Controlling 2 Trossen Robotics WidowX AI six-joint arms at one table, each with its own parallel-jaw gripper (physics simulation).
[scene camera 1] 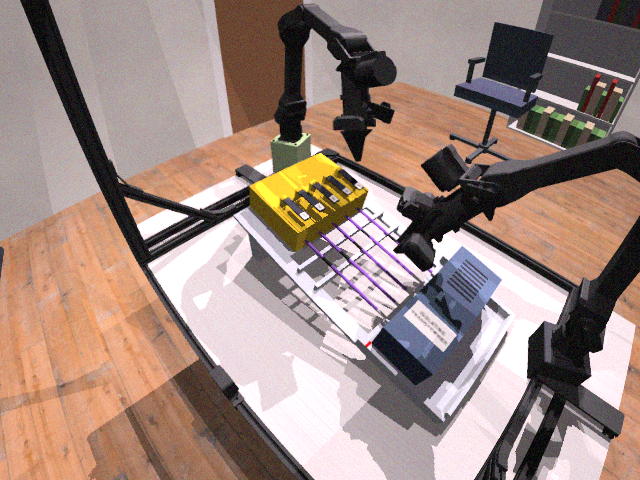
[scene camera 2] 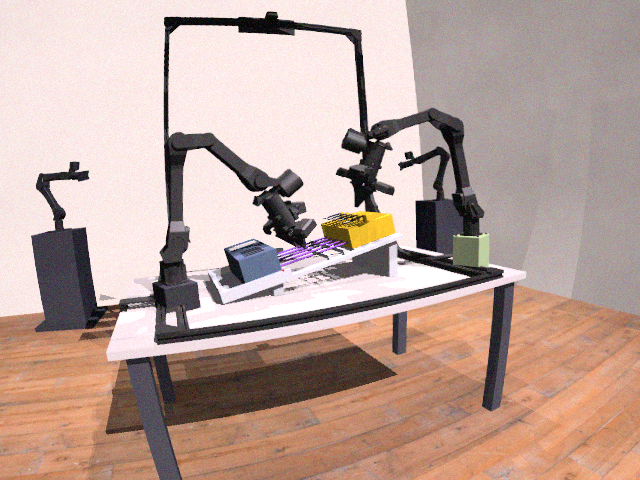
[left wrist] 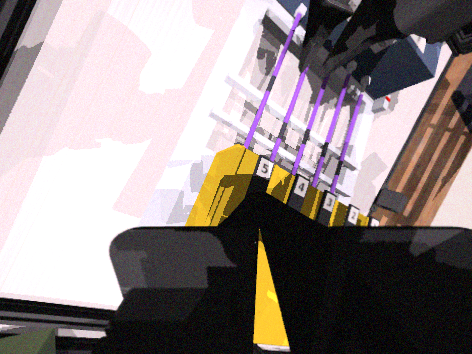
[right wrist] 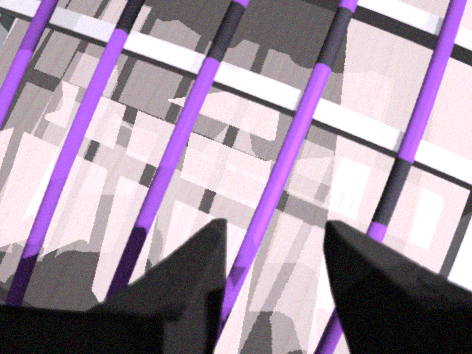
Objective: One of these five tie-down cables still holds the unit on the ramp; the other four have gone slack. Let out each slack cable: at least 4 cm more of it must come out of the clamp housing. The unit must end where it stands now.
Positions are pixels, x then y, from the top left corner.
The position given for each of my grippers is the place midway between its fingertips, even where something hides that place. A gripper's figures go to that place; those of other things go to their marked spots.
Scene:
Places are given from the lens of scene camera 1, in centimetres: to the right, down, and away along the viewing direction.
my left gripper [scene camera 1: 358, 161]: 8, -17, 70
my right gripper [scene camera 1: 396, 246]: 16, 1, 66

